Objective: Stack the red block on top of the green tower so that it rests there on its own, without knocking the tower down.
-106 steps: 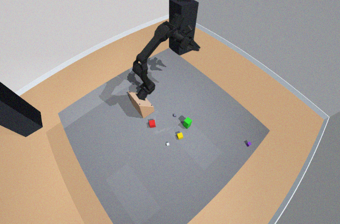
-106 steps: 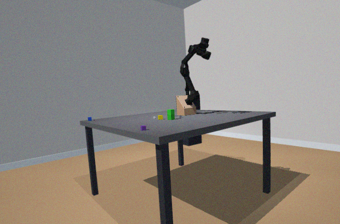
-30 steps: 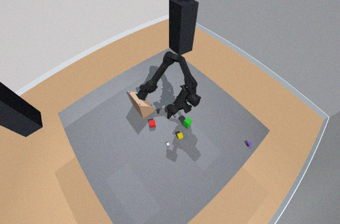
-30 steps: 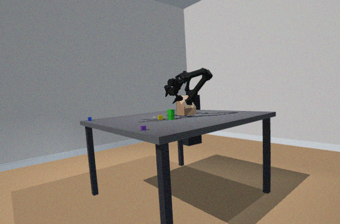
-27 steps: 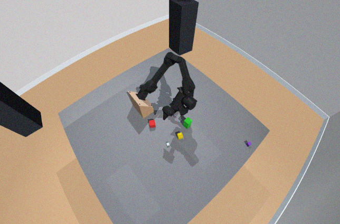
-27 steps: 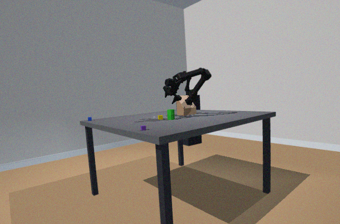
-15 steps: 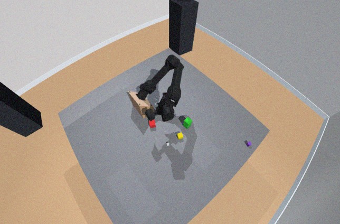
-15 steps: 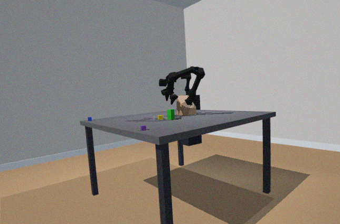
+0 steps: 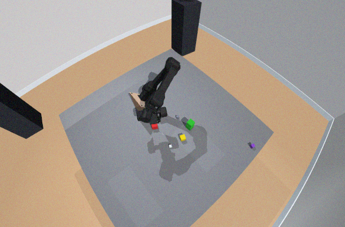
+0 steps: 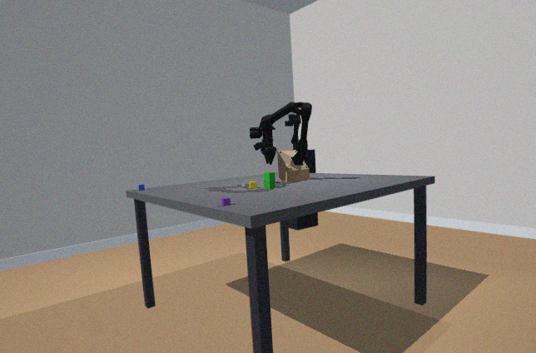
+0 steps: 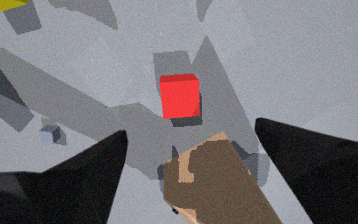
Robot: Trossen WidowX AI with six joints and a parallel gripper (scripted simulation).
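Right now the red block is 90 mm below my gripper tip. The rest, counted from my gripper tip: yellow block 190 mm ahead, 120 mm to the left, 100 mm below; then purple block 540 mm ahead, 500 mm to the left, 100 mm below; then small white block 190 mm ahead, 10 mm to the left, 110 mm below.
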